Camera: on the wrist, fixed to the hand. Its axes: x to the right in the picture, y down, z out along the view.
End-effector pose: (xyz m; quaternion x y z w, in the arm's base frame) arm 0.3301 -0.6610 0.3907 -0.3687 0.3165 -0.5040 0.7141
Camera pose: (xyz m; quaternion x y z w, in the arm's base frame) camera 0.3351 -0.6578 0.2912 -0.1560 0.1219 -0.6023 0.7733
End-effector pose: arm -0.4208 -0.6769 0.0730 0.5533 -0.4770 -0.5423 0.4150
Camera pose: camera -0.3804 -0.7034 0.1602 0.6660 -0.5994 -0.3982 0.1963
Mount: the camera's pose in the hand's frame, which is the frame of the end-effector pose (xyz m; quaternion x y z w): 0.0064 0.0873 -0.0477 0.3029 -0.0143 -0.0448 0.9519
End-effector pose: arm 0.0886 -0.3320 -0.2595 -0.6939 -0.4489 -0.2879 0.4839
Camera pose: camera 0.1717 -0.3854 -0.2728 -0.4979 -0.5525 -0.1498 0.6514
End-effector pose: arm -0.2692 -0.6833 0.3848 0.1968 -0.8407 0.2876 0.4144
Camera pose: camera -0.2948 -0.5869 0.3854 0.3546 -0.7102 0.5070 0.3357
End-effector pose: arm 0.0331 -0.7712 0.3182 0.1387 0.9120 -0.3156 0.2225
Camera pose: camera 0.0467 -0.6735 0.3037 0.1540 0.7755 -0.5886 0.1687
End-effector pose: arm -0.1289 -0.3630 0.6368 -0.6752 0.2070 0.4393 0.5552
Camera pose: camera -0.1752 -0.4321 0.5818 -0.4775 0.2919 0.3402 0.7556
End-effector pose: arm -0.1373 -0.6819 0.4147 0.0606 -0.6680 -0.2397 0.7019
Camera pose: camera -0.0689 -0.6192 0.4511 0.2968 -0.7158 -0.0581 0.6295
